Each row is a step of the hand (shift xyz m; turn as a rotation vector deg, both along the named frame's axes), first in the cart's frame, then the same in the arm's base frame.
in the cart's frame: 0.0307 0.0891 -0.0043 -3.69 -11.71 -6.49
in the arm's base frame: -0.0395 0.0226 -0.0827 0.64 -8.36 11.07
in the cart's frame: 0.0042 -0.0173 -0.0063 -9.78 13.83 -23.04
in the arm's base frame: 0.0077 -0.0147 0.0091 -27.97 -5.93 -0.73
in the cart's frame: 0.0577 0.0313 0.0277 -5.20 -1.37 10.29
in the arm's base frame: 0.0278 0.0065 -0.0653 5.21 9.55 4.06
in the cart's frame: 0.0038 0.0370 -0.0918 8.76 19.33 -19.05
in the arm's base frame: -0.0808 -0.0529 -0.0219 -19.69 -9.56 -18.29
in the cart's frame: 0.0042 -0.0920 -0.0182 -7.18 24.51 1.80
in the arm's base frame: 0.0426 -0.0577 0.0606 -16.26 16.09 -11.50
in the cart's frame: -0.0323 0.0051 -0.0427 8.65 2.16 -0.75
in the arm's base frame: -0.0467 -0.0134 0.0230 2.35 -3.81 -7.74
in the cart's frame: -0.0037 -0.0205 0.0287 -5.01 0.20 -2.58
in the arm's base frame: 0.0292 0.0137 0.0147 -4.21 0.64 3.70
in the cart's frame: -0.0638 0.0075 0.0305 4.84 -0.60 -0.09
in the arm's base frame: -0.0141 0.0574 0.0396 2.57 -2.72 -3.13
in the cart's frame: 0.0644 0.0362 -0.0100 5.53 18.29 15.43
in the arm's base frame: 0.0030 -0.0225 -0.0710 2.43 17.09 -17.47
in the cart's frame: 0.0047 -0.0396 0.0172 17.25 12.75 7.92
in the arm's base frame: 0.0364 -0.0077 0.0223 6.14 3.24 -21.79
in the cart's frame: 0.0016 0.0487 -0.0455 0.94 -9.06 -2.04
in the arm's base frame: -0.0576 -0.0122 -0.0313 4.28 -6.12 5.59
